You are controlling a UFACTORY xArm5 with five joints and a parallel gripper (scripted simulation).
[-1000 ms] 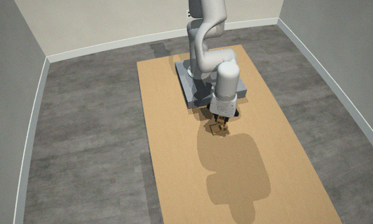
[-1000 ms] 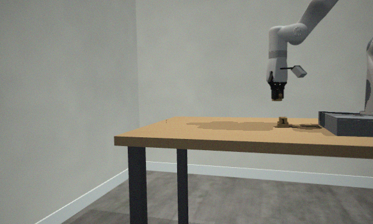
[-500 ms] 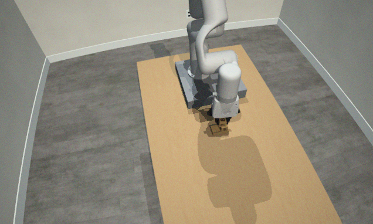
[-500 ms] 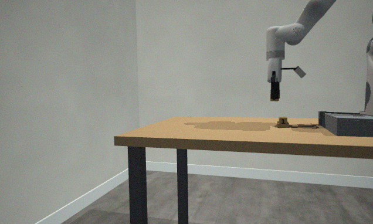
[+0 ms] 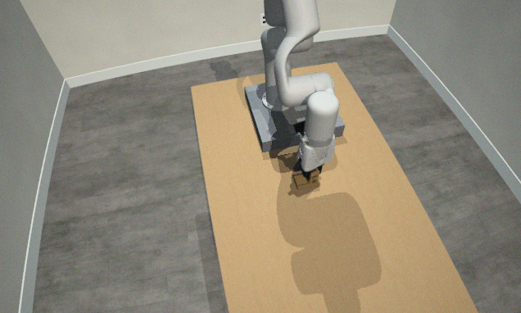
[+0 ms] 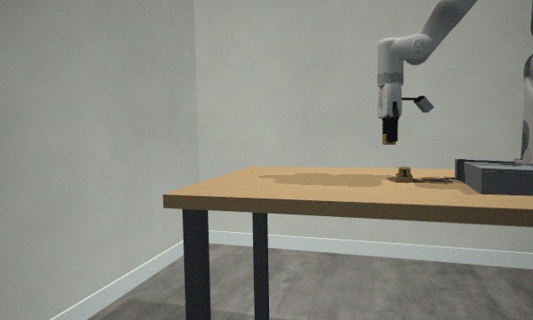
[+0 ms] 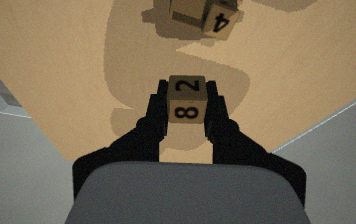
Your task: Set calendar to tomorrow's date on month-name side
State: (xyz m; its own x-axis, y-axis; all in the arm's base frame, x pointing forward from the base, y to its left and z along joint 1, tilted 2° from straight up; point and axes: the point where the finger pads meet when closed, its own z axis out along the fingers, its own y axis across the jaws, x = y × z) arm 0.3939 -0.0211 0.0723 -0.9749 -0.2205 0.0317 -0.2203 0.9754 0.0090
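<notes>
My gripper is now 4 cm past the wooden tray, 1 cm to the right of it and 13 cm above it. Also, from my hand: wooden cube 1 cm below.
</notes>
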